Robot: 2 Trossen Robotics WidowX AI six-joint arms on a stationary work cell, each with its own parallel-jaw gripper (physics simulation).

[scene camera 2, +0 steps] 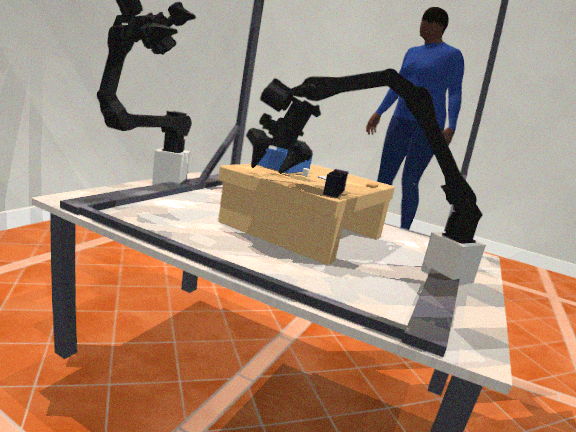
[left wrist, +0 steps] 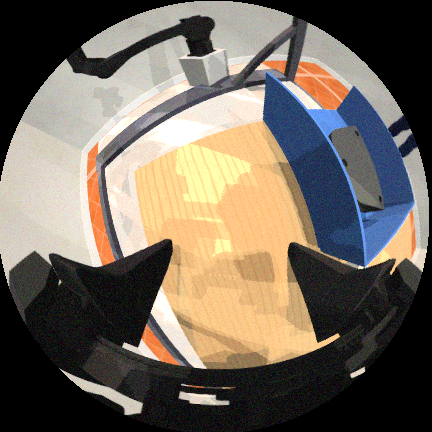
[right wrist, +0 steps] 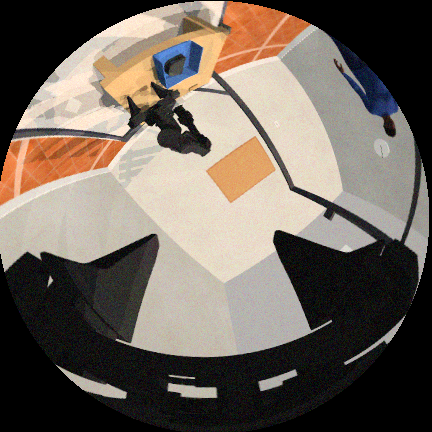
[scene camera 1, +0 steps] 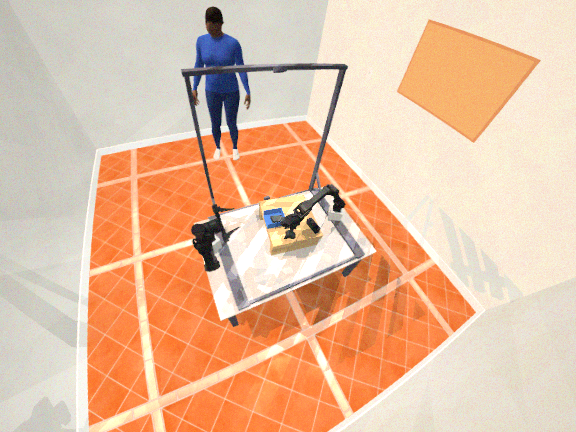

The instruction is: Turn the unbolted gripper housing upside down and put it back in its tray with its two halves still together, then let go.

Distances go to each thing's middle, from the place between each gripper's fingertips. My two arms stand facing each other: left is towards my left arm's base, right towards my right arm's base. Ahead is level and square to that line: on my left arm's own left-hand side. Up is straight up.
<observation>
I see the blue tray (left wrist: 341, 230) 13 cm behind my left hand, 3 cm to the right of it and 2 cm above it. Round my left hand: wooden block (scene camera 2: 289, 210): 12 cm behind, 9 cm to the left, 9 cm below.
Now: right hand 180 mm past the blue tray, 280 mm to the right of it and 340 mm above it. The rest, counted from my right hand: wooden block: 170 mm behind, 390 mm to the left, 450 mm below.
</observation>
